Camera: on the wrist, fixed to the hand. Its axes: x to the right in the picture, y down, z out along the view.
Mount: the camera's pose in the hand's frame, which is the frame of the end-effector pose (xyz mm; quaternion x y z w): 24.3 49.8 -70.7 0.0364 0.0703 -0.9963 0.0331
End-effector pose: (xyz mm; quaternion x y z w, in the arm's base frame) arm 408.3 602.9 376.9 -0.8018 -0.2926 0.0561 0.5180
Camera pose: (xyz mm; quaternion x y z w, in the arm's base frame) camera 476.6 544.8 371.4 0.2799 -0.7701 -0.5600 0.1228
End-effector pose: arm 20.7 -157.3 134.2 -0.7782 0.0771 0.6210 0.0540
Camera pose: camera 84.4 -220.2 126.9 -0.1443 -0.7463 -0.0908 0.6434
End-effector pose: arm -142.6 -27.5 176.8 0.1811 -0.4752 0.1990 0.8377
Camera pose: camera -105.2 53.8 169.5 0.4960 0.2308 -0.7980 0.2528
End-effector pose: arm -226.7 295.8 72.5 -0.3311 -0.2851 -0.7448 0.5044
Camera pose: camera -201.0 212.1 52.3 -0.3438 0.3310 0.5401 0.6932
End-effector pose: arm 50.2 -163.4 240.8 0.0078 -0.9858 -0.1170 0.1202
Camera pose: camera 44.1 -132.2 324.8 -0.9950 0.0207 0.0872 0.0436
